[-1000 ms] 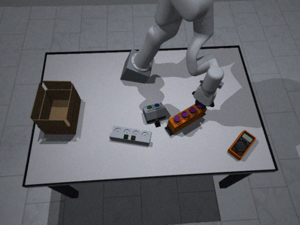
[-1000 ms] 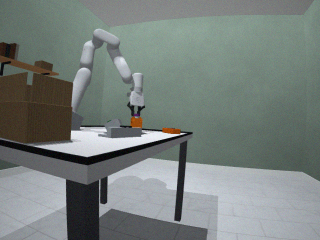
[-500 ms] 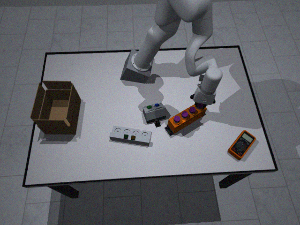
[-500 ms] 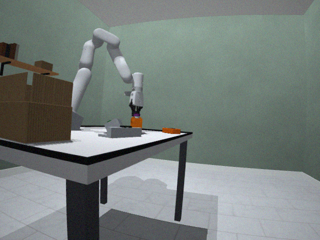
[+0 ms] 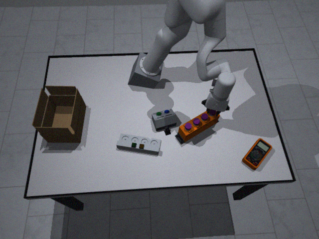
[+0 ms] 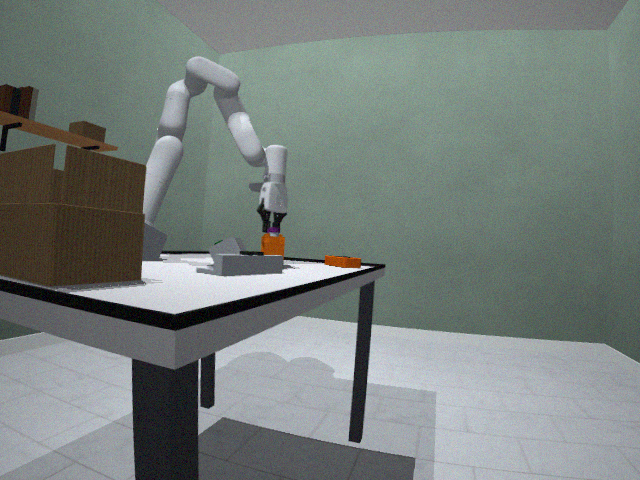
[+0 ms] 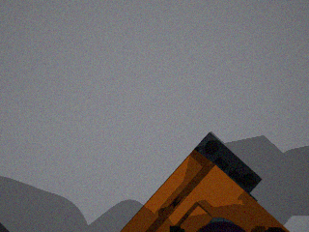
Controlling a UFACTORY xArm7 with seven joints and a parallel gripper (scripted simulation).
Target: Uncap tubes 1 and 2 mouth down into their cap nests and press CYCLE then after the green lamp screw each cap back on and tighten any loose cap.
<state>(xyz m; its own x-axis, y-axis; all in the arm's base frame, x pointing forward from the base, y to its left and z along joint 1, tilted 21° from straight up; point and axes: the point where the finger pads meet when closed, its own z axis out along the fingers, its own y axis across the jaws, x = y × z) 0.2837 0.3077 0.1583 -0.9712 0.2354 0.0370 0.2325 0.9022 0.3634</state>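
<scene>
My gripper is now 10 mm above the tube 1. Also, from my hand: blue key: 20 mm behind, 240 mm to the right, 60 mm below; then purple cap: 30 mm ahead, 40 mm to the right, 20 mm below; then grey key housing: 10 mm ahead, 260 mm to the right, 80 mm below.
</scene>
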